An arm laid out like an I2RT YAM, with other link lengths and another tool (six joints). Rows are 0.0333 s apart.
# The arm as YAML. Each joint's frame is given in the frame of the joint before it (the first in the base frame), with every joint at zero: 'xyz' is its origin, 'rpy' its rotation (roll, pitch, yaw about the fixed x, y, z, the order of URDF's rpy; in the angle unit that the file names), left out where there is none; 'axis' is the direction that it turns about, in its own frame. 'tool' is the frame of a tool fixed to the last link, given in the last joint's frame.
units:
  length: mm
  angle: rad
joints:
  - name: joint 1
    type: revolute
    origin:
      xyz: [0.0, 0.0, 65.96]
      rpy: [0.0, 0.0, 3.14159]
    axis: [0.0, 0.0, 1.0]
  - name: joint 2
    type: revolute
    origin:
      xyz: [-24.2, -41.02, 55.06]
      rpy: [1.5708, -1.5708, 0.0]
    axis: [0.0, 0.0, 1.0]
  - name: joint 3
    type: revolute
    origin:
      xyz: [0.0, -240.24, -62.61]
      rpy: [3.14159, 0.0, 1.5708]
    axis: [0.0, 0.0, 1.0]
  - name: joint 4
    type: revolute
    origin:
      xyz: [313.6, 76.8, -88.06]
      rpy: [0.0, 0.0, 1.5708]
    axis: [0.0, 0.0, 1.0]
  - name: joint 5
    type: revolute
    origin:
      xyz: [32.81, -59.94, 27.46]
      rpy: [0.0, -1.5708, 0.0]
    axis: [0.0, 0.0, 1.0]
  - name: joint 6
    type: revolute
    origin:
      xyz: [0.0, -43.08, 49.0]
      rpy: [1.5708, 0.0, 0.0]
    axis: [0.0, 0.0, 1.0]
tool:
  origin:
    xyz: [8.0, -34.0, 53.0]
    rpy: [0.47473, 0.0, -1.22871]
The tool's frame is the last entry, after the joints.
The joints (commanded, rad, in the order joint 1, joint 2, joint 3, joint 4, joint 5, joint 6), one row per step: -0.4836, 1.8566, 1.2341, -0.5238, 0.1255, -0.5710; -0.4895, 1.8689, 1.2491, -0.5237, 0.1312, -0.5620; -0.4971, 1.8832, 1.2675, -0.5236, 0.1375, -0.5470; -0.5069, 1.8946, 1.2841, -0.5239, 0.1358, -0.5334; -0.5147, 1.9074, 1.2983, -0.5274, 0.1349, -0.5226; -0.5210, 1.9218, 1.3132, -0.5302, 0.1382, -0.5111; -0.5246, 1.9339, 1.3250, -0.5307, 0.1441, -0.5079; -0.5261, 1.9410, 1.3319, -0.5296, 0.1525, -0.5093; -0.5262, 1.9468, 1.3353, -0.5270, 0.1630, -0.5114; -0.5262, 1.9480, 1.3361, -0.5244, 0.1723, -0.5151; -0.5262, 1.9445, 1.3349, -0.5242, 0.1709, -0.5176; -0.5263, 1.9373, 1.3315, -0.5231, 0.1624, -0.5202; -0.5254, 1.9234, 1.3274, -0.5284, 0.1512, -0.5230; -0.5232, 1.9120, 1.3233, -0.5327, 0.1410, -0.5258; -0.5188, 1.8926, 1.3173, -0.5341, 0.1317, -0.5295
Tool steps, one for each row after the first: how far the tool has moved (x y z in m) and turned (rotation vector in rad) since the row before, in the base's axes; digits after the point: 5 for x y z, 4 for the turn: 0.00169, -0.00501, 0.00026, -0.0032, -0.0028, -0.0164; 0.00193, -0.00641, 0.00068, -0.0025, -0.0057, -0.0237; 0.00140, -0.00647, 0.00122, 0.0031, -0.0094, -0.0213; 0.00077, -0.00508, -0.00066, 0.0050, -0.0020, -0.0171; 0.00100, -0.00491, -0.00110, 0.0019, -0.0002, -0.0180; 0.00114, -0.00347, -0.00112, -0.0033, 0.0023, -0.0089; 0.00073, -0.00216, -0.00057, -0.0074, 0.0035, -0.0038; 0.00037, -0.00136, -0.00118, -0.0089, 0.0053, -0.0026; 0.00002, -0.00090, -0.00003, -0.0094, 0.0036, -0.0006; -0.00005, 0.00028, 0.00117, -0.0008, -0.0019, 0.0028; -0.00001, 0.00099, 0.00210, 0.0035, -0.0072, 0.0058; -0.00043, 0.00212, 0.00443, 0.0057, -0.0080, 0.0082; -0.00017, 0.00259, 0.00333, 0.0056, -0.0062, 0.0091; 0.00025, 0.00352, 0.00655, 0.0001, -0.0133, 0.0118
